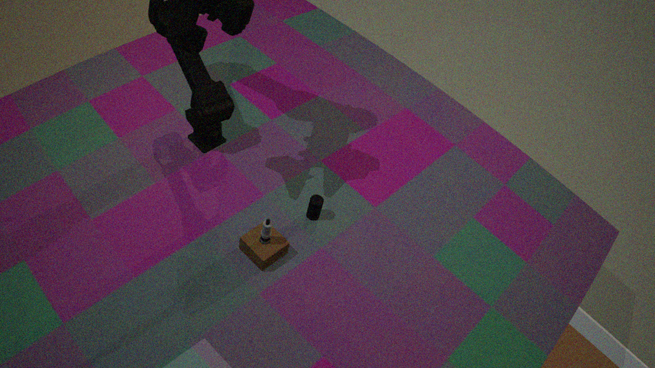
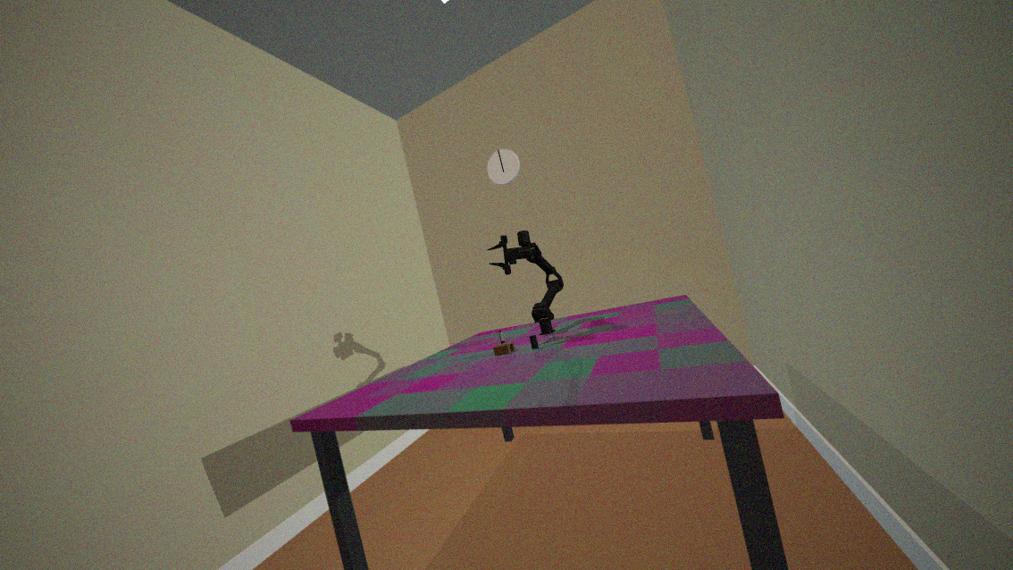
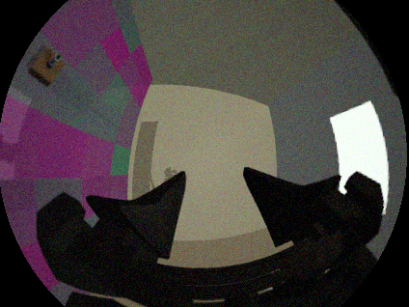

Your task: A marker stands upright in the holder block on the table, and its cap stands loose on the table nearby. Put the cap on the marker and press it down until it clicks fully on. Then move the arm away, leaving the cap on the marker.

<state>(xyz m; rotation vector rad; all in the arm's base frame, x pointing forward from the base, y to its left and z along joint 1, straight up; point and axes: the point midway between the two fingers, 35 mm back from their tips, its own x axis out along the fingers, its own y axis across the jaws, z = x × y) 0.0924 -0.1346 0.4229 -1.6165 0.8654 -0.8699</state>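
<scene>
Right now my gripper tip is 190 mm short of the black cap, 210 mm to the right of it and 400 mm above it. From my gripper tip the other things lie so: tan holder block 190 mm ahead, 70 mm to the left, 410 mm below.
</scene>
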